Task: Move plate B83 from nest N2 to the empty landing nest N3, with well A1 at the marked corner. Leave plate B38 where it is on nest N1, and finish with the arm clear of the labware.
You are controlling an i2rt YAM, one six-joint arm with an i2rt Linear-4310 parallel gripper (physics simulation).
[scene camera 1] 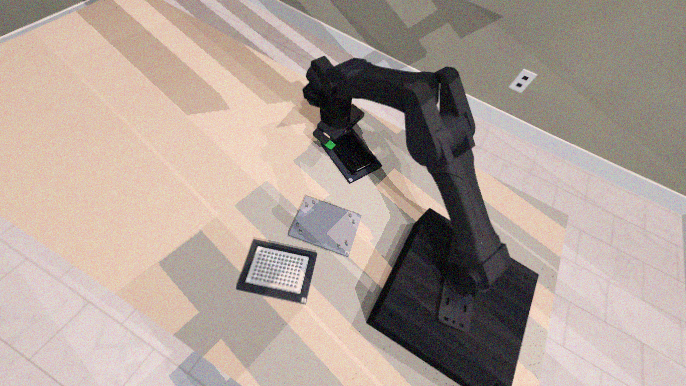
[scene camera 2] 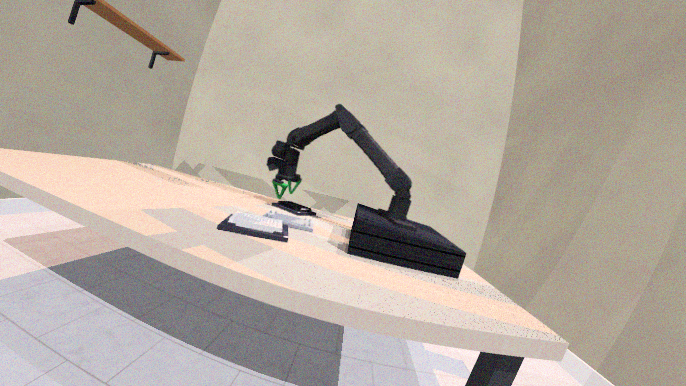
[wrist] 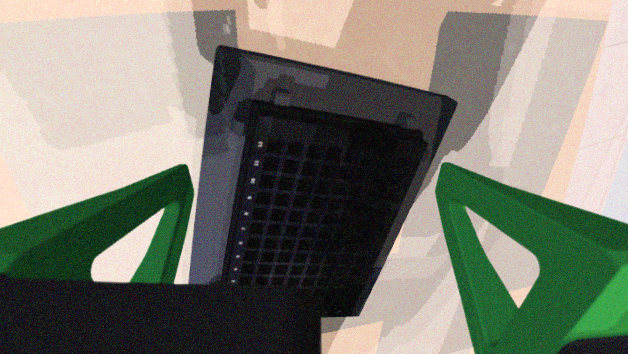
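Observation:
A black well plate sits in a dark nest at the back. A white well plate sits in another dark nest at the front. The light grey nest between them is empty. No plate or nest names are readable. My gripper is open and empty, pointing down above the black plate. In the wrist view its green fingertips stand apart on either side of the plate. The plate's near end is hidden by the dark gripper body.
The arm's black base block stands on the table, to the right of the nests. A wooden wall shelf hangs at the upper left in scene camera 2, far from the arm.

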